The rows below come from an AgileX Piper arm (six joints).
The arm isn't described. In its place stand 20 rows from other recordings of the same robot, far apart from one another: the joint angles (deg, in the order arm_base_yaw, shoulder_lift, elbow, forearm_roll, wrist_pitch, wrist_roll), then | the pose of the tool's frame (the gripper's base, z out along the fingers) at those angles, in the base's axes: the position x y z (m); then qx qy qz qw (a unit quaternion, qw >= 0).
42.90, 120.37, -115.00, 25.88, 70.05, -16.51 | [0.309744 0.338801 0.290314 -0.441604 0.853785 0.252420 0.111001]
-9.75, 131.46, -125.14, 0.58, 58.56, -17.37 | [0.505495 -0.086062 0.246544 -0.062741 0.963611 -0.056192 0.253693]
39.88, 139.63, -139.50, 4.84, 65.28, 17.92 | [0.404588 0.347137 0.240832 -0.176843 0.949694 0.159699 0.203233]
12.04, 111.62, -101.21, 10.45, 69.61, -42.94 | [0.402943 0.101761 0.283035 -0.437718 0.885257 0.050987 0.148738]
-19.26, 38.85, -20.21, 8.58, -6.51, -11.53 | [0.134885 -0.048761 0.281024 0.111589 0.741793 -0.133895 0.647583]
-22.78, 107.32, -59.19, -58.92, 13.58, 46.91 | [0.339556 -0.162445 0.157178 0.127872 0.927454 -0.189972 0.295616]
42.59, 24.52, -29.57, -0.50, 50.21, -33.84 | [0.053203 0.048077 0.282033 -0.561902 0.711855 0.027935 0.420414]
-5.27, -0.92, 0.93, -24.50, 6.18, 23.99 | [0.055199 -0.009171 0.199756 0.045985 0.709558 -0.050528 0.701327]
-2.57, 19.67, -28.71, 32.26, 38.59, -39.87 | [0.066945 0.027322 0.307250 -0.174105 0.794201 0.057368 0.579346]
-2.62, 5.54, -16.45, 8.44, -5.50, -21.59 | [0.042414 -0.003222 0.311686 -0.046148 0.562031 -0.117492 0.817427]
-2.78, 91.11, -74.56, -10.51, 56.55, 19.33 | [0.327286 -0.029758 0.292731 0.153068 0.966252 -0.056515 0.199332]
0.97, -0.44, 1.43, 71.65, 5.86, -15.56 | [0.056261 0.009772 0.202303 0.289101 0.630635 0.372697 0.616292]
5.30, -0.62, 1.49, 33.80, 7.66, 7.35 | [0.055530 0.011928 0.194965 0.195807 0.693716 0.296406 0.626547]
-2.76, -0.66, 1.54, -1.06, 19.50, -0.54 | [0.053347 -0.003134 0.174152 0.010345 0.795302 -0.025189 0.605602]
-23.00, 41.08, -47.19, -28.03, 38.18, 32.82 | [0.113092 -0.076721 0.372610 0.312934 0.770757 -0.182873 0.523989]
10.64, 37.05, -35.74, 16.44, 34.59, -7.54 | [0.119799 0.037383 0.317402 -0.074444 0.860044 0.141811 0.484430]
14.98, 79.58, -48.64, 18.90, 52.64, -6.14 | [0.227450 0.085113 0.232105 -0.095183 0.980704 0.146910 0.087049]
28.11, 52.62, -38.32, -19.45, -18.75, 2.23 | [0.171592 0.102703 0.365293 -0.283841 0.588577 0.112875 0.748512]
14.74, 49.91, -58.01, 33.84, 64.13, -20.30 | [0.124767 0.079974 0.384902 -0.240643 0.869837 0.273413 0.332745]
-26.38, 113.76, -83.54, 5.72, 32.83, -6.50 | [0.390624 -0.188249 0.201942 0.198116 0.940107 -0.041775 0.274234]
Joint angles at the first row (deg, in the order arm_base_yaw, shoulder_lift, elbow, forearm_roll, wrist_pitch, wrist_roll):
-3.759 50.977 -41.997 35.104 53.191 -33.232
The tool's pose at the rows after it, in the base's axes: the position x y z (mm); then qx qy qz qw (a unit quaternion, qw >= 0):
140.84, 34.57, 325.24, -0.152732, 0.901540, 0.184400, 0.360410
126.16, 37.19, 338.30, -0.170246, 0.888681, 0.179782, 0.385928
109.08, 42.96, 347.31, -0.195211, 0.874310, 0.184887, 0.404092
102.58, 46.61, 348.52, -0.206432, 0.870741, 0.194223, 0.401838
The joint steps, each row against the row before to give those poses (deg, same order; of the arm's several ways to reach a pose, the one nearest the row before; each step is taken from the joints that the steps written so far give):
0.000 -3.633 -2.083 -0.207 3.945 0.146
0.583 -3.585 -1.153 -0.222 1.322 0.022
2.265 -3.632 -0.522 -0.013 1.252 0.469
1.820 -1.055 0.000 -0.052 0.769 0.921

